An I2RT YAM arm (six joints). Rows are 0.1 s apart.
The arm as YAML. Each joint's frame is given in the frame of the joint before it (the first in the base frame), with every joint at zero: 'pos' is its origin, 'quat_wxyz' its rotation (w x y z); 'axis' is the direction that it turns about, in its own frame. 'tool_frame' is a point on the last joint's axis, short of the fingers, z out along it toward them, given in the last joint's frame.
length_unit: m
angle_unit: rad
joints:
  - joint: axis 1
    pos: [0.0, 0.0, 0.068]
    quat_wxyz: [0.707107, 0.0, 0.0, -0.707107]
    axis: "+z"
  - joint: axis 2
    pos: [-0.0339, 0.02, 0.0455]
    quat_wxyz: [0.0, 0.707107, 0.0, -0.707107]
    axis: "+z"
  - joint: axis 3
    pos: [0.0, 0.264, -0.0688]
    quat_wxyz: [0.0, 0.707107, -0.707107, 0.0]
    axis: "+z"
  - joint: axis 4
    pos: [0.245, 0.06, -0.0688]
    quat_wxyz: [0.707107, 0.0, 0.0, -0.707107]
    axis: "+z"
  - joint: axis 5
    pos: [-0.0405, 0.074, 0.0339]
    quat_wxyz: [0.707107, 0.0, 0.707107, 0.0]
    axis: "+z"
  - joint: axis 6
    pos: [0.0, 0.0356, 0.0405]
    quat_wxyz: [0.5, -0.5, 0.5, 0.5]
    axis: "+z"
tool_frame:
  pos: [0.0, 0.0, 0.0]
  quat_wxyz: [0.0, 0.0, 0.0, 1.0]
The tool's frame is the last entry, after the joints.
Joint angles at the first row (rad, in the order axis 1, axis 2, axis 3, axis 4, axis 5, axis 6):
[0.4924 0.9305 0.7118 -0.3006 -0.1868 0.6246]
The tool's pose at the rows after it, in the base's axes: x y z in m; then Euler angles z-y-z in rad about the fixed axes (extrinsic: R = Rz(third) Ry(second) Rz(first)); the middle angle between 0 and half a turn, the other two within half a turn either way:
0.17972 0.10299 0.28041 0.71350 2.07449 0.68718
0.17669 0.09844 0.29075 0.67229 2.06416 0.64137
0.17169 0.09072 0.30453 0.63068 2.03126 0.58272
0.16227 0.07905 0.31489 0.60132 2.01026 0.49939
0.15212 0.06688 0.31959 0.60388 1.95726 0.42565
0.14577 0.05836 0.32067 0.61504 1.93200 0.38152
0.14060 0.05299 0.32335 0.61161 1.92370 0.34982
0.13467 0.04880 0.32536 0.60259 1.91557 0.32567
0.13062 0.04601 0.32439 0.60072 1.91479 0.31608
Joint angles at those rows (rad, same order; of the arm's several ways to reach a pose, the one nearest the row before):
[0.4910 0.9194 0.7205 -0.3130 -0.1715 0.6179]
[0.4840 0.8961 0.7486 -0.3511 -0.1385 0.5973]
[0.4672 0.8575 0.7777 -0.3833 -0.1035 0.5791]
[0.4433 0.7999 0.7946 -0.4347 -0.0507 0.5774]
[0.4114 0.7276 0.7762 -0.4350 -0.0132 0.5985]
[0.3806 0.6822 0.7625 -0.4415 -0.0008 0.6147]
[0.3635 0.6549 0.7666 -0.4646 0.0128 0.6163]
[0.3544 0.6263 0.7687 -0.4874 0.0270 0.6123]
[0.3459 0.6047 0.7626 -0.5021 0.0281 0.6108]

